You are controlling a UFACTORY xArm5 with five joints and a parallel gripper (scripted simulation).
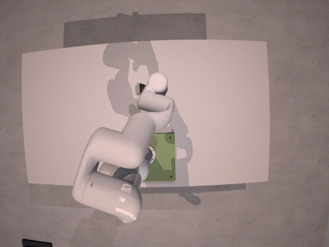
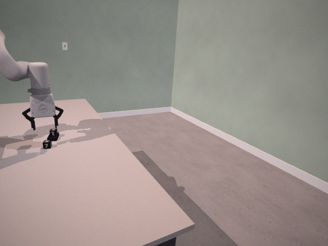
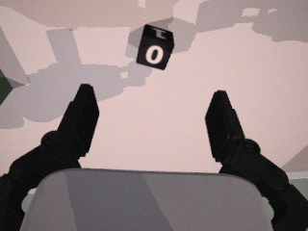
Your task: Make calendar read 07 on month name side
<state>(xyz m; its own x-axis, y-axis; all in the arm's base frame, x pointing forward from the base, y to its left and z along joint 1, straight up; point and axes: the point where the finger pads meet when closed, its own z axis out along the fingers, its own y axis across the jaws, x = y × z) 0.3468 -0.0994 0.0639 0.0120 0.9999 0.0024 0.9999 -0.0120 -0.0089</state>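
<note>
Right now the black cube is 90 mm below my hand. The rest, counted from my hand: black calendar tray 30 mm ahead, 110 mm to the left, 100 mm below.
</note>
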